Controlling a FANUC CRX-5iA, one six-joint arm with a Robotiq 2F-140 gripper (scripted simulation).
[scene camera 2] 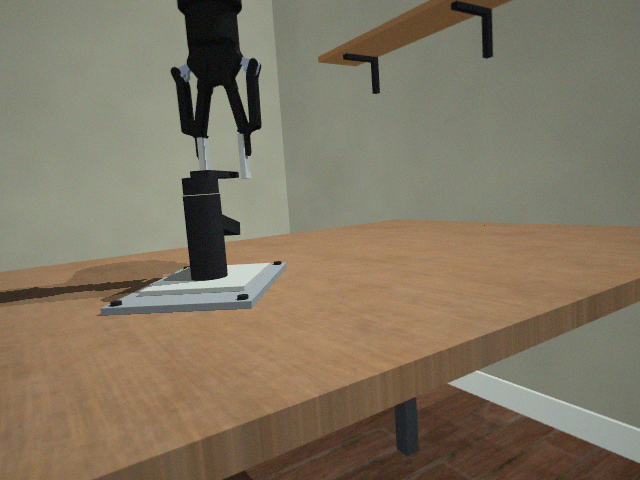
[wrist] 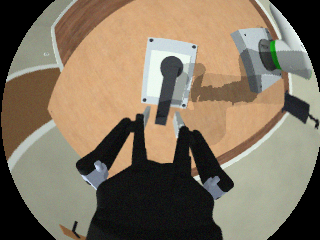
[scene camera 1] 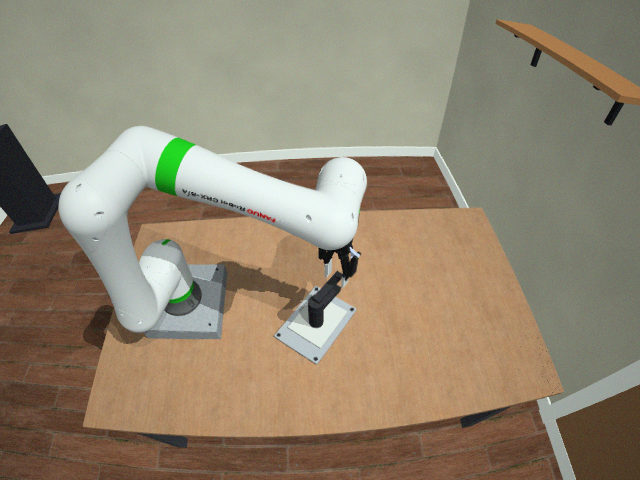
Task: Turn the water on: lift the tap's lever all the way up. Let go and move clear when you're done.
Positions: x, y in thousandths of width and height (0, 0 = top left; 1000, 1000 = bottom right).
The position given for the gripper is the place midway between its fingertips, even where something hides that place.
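Observation:
There's a flat lever (wrist: 533, 306) here, and in that same wrist view you'd see the gripper (wrist: 508, 477). Scene camera 1 shows the gripper (scene camera 1: 526, 582) too, and so does scene camera 2, with the gripper (scene camera 2: 354, 374).

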